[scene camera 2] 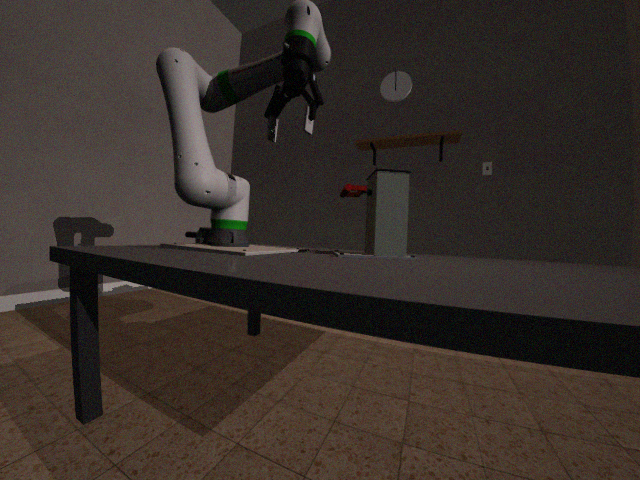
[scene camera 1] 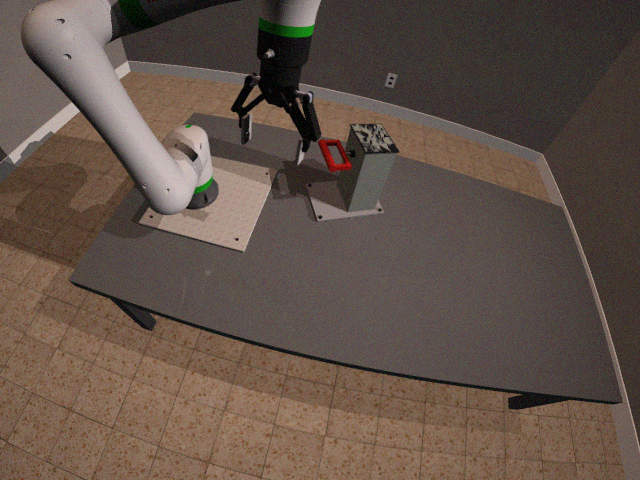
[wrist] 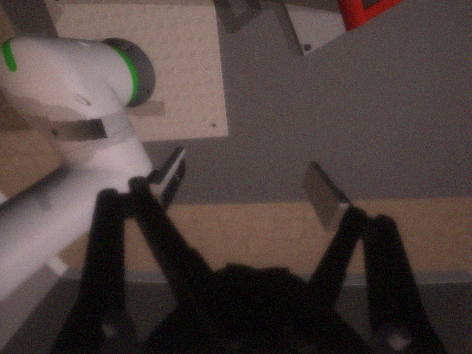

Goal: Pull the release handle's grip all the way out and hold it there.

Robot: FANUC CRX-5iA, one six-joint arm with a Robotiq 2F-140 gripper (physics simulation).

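Observation:
The release handle's grip, a red rectangular frame (scene camera 1: 340, 167) (scene camera 2: 354, 190) (wrist: 353, 15), sticks out from a pale green upright box (scene camera 1: 368, 178) (scene camera 2: 391, 212) on a short dark stem. In the wrist view part of it shows at the top edge. My gripper (scene camera 1: 273, 142) (scene camera 2: 291, 126) (wrist: 246, 167) is open and empty, fingers pointing down. In scene camera 2 it hangs higher than the grip and to its left, apart from it. In scene camera 1 one fingertip appears close to the grip's left side. The inner end of the stem is hidden in the box.
The box stands on a light base plate (scene camera 1: 326, 201) (wrist: 317, 27) bolted to the grey table (scene camera 1: 413, 289) (scene camera 2: 465, 294). The arm's base stands on a pale mounting plate (scene camera 1: 232, 206) (wrist: 185, 75) to the left. A wooden shelf (scene camera 2: 413, 140) and a round clock (scene camera 2: 395, 86) are on the back wall.

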